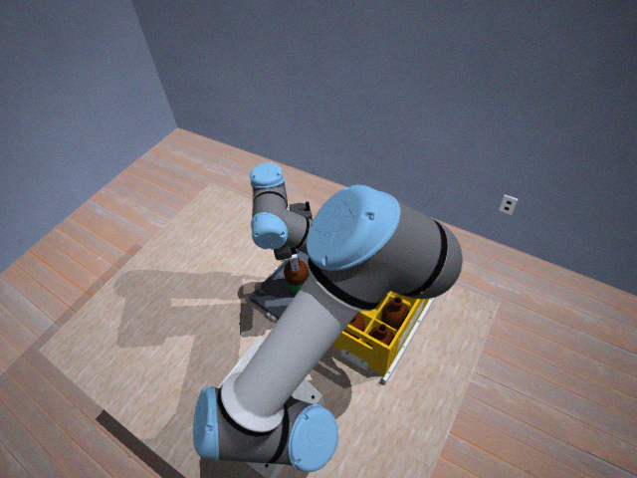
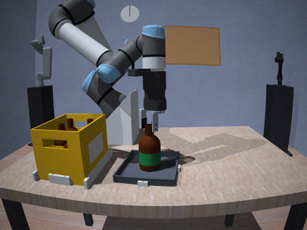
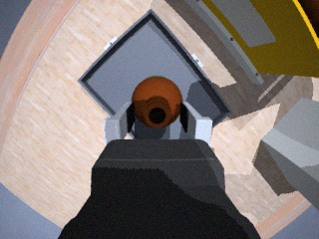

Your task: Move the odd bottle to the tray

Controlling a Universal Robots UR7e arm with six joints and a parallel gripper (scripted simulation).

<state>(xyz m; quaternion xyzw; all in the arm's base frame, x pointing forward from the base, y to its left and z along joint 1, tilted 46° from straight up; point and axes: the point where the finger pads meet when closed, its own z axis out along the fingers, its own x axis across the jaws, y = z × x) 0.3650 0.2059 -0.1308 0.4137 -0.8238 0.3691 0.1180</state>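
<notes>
Right now the dark tray is 150 mm below my hand. The rest, counted from my hand: bottle: 220 mm to the right, 140 mm ahead, 70 mm below; yellow crate: 270 mm to the right, 80 mm below, 50 mm ahead.
</notes>
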